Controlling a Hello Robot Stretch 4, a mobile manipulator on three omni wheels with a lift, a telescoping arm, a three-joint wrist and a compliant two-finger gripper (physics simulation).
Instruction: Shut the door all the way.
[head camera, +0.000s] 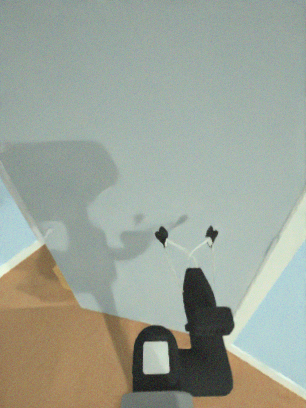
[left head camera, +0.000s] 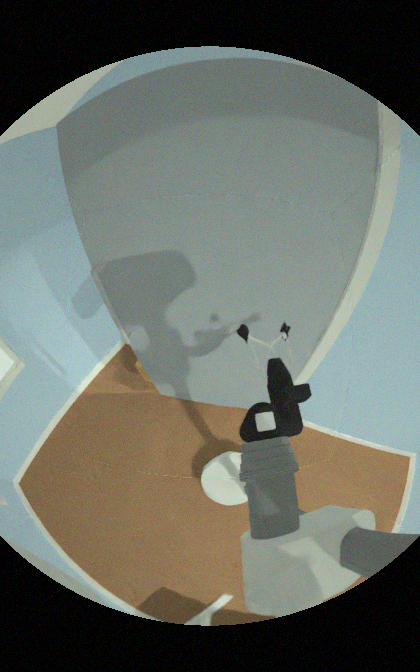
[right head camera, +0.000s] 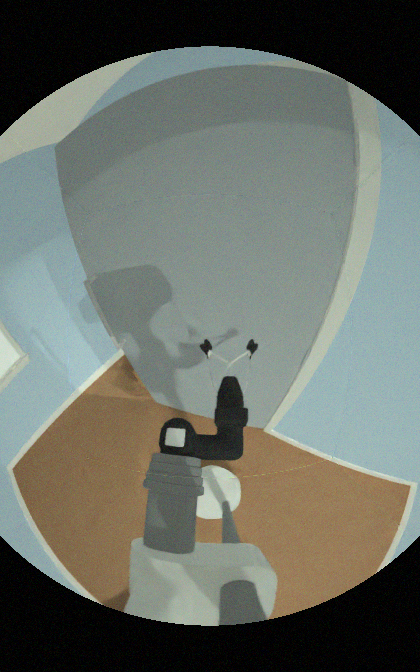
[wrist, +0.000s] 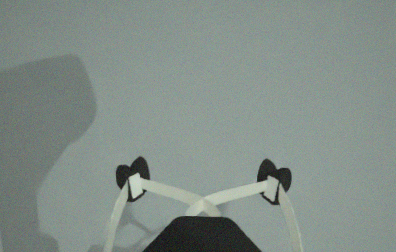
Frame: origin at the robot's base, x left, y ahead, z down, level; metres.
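Where they show: gripper, fingertip midpoint: (head camera: 185, 228) (left head camera: 262, 324) (right head camera: 228, 340) (wrist: 203, 172); robot's base, origin of the base link: (left head camera: 229, 477) (right head camera: 211, 491).
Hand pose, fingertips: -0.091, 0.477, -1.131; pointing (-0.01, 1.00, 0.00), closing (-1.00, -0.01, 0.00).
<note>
Each offset is from my fingertips to the centre of the thing, as dx, dy, dz. "pt": to the spot under its first point.
The grey door (head camera: 150, 100) (left head camera: 225, 165) (right head camera: 215, 200) (wrist: 225, 75) stands ajar in front of me, with floor and blue wall showing past its free left edge. A long pale pull bar @(pt +0.592, +0.218, +0.051) (head camera: 21, 200) (left head camera: 110, 306) (right head camera: 102, 316) runs along that edge. The pale door frame (head camera: 280, 260) (left head camera: 385, 200) (right head camera: 369, 175) is on the right. My gripper (head camera: 186, 234) (left head camera: 264, 331) (right head camera: 229, 347) (wrist: 203, 172) is open and empty, fingers spread, in front of the door's lower right part. Whether a fingertip touches the door I cannot tell.
My shadow falls on the door's left half. A small orange-yellow thing @(+0.668, +0.521, +1.020) (head camera: 61, 276) (left head camera: 142, 370) shows at the floor by the door's lower left edge. Blue wall (left head camera: 395, 325) (right head camera: 385, 350) with a white baseboard runs right of the frame. A white leg (left head camera: 212, 607) shows at the bottom.
</note>
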